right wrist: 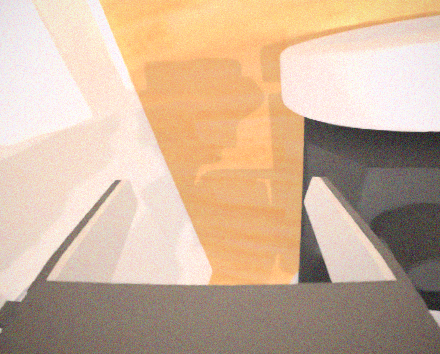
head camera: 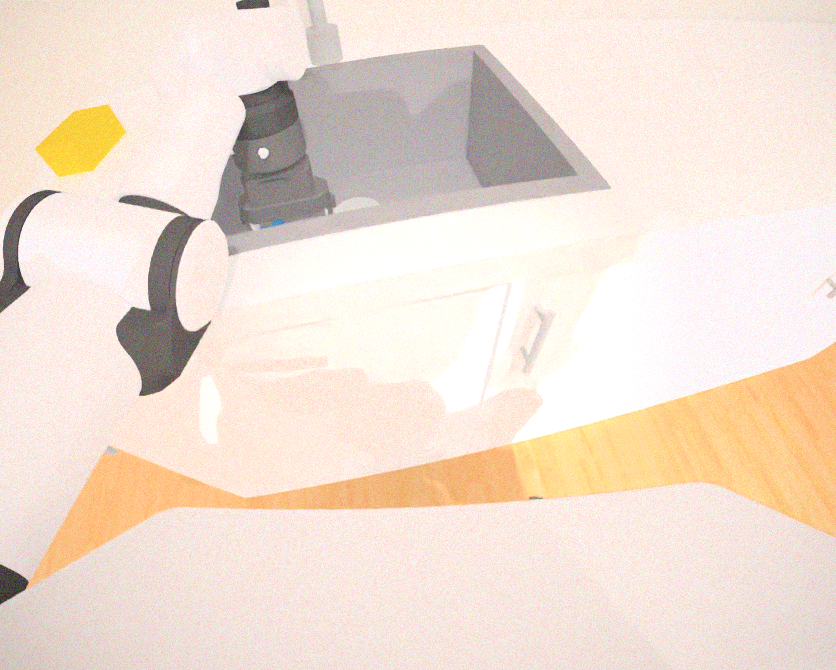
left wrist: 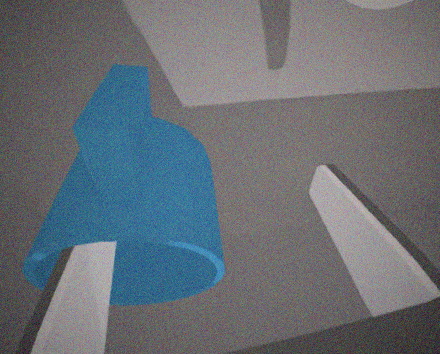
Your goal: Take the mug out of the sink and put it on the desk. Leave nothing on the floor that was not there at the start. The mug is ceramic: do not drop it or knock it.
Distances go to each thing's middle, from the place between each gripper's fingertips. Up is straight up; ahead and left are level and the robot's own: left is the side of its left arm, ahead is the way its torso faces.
My right gripper is now 340 mm short of the blue mug (left wrist: 144, 182), 440 mm to the right of it and 500 mm below it.
The blue mug lies 20 mm behind my left hand, 40 mm to the left of it and 20 mm below it.
